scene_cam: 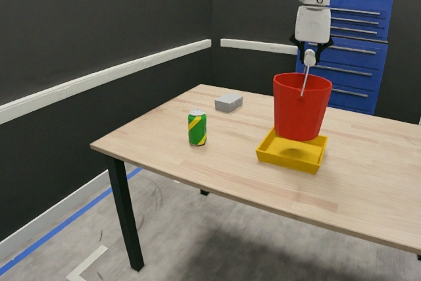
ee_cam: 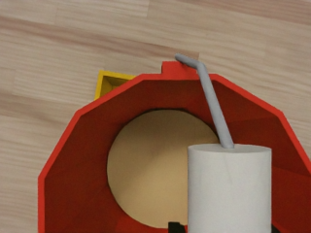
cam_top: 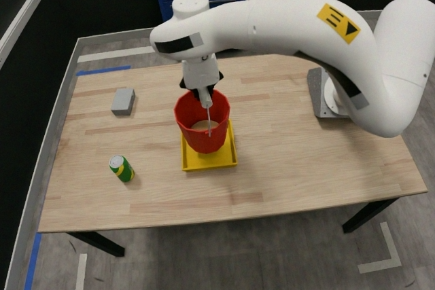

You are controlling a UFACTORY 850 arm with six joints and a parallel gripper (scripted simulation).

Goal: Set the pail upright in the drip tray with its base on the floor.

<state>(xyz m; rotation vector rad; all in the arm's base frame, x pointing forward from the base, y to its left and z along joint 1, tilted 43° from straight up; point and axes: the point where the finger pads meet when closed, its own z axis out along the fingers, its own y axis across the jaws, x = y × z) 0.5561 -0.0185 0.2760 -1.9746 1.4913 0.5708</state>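
My hand is 30 mm above the grey wire bail. From my hand the other things lie so: yellow drip tray 330 mm below, 10 mm ahead; grey block 420 mm ahead, 320 mm below, 240 mm to the right; red pail 100 mm below, 10 mm ahead.
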